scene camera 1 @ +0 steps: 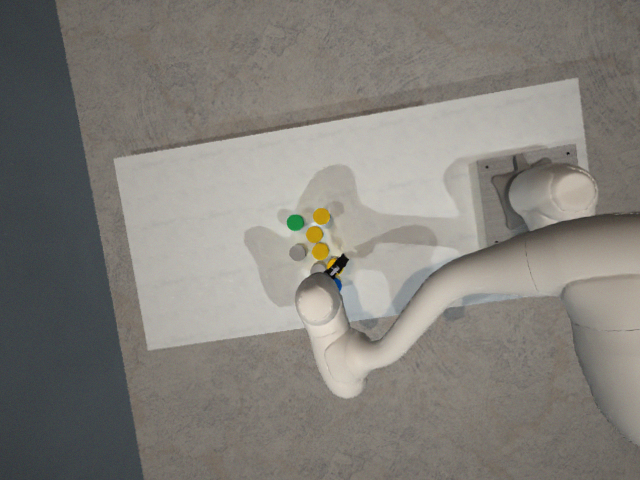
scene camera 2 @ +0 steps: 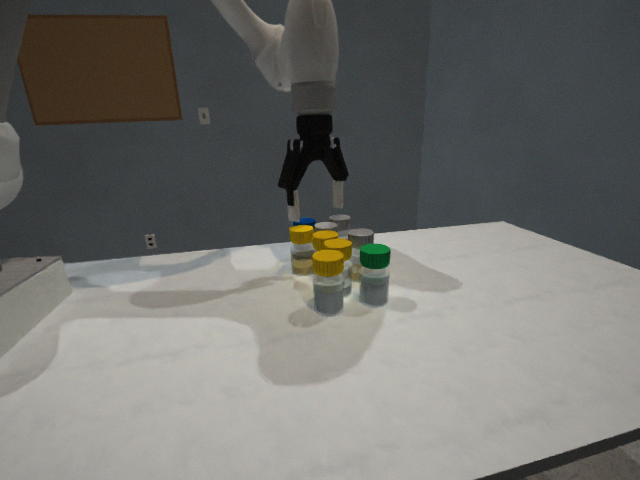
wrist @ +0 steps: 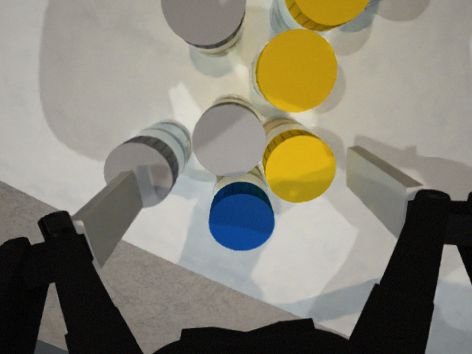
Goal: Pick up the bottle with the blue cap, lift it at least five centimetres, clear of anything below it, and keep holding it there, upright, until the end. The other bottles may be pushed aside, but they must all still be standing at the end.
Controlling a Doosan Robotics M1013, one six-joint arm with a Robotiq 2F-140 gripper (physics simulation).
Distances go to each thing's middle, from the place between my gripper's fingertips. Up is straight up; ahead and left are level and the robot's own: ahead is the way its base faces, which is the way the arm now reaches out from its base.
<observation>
My gripper is now 8 cm above the blue-capped bottle (wrist: 241,218), 5 cm to the right of it and 2 cm past it.
</observation>
